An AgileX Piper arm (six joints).
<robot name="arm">
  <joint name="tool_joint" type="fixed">
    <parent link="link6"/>
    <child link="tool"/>
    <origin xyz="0 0 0" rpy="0 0 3.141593"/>
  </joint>
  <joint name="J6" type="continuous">
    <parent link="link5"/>
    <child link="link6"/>
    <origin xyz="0 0.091 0" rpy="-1.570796 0 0"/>
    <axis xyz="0 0 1"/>
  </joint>
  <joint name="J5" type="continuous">
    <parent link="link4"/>
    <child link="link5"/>
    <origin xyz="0 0 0" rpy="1.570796 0 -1.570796"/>
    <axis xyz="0 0 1"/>
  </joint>
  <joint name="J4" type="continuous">
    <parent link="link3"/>
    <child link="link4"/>
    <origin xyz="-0.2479 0.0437 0" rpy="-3.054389 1.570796 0"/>
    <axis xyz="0 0 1"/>
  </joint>
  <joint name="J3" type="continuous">
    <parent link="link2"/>
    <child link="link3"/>
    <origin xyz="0.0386 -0.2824 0" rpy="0 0 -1.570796"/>
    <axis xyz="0 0 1"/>
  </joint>
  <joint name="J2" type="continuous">
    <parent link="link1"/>
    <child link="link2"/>
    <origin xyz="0 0 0" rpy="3.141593 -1.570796 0"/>
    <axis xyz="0 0 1"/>
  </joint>
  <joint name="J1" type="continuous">
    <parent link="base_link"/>
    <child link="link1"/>
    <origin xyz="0 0 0.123" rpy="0 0 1.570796"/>
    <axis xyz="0 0 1"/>
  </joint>
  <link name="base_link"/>
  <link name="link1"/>
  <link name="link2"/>
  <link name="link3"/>
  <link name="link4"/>
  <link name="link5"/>
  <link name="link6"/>
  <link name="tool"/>
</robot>
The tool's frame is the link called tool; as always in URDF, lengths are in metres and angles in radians. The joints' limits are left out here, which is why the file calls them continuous.
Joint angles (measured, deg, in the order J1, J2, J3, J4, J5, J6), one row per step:
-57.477 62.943 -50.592 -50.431 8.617 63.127
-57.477 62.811 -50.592 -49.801 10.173 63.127
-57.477 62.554 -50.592 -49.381 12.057 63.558
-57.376 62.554 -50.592 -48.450 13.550 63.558
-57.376 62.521 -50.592 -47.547 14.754 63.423
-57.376 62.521 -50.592 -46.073 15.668 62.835
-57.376 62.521 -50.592 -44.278 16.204 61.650
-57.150 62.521 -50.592 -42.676 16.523 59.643
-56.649 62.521 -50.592 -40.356 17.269 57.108
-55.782 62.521 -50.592 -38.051 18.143 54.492
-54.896 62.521 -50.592 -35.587 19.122 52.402
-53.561 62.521 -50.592 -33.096 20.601 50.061
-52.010 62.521 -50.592 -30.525 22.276 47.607
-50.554 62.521 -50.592 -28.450 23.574 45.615
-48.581 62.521 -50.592 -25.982 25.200 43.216
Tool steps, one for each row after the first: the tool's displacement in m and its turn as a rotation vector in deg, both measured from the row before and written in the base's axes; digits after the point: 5 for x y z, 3 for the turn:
-0.00211 0.00003 -0.00106 0.985 0.066 -1.264
-0.00283 0.00043 -0.00082 1.111 -0.066 -1.581
-0.00131 0.00000 -0.00169 1.251 -0.135 -1.129
-0.00138 0.00004 -0.00129 1.028 -0.127 -0.960
-0.00080 0.00014 -0.00135 1.070 -0.303 -0.666
-0.00022 0.00030 -0.00110 0.854 -0.205 -0.229
0.00086 0.00076 -0.00082 0.361 0.586 0.455
0.00159 0.00149 -0.00151 0.823 0.654 0.571
0.00283 0.00233 -0.00166 0.882 0.804 0.953
0.00287 0.00254 -0.00185 1.243 0.284 0.776
0.00397 0.00372 -0.00247 1.510 0.761 1.124
0.00455 0.00451 -0.00275 1.673 0.932 1.397
0.00441 0.00434 -0.00217 1.331 0.756 1.463
0.00588 0.00607 -0.00268 1.638 1.005 2.075

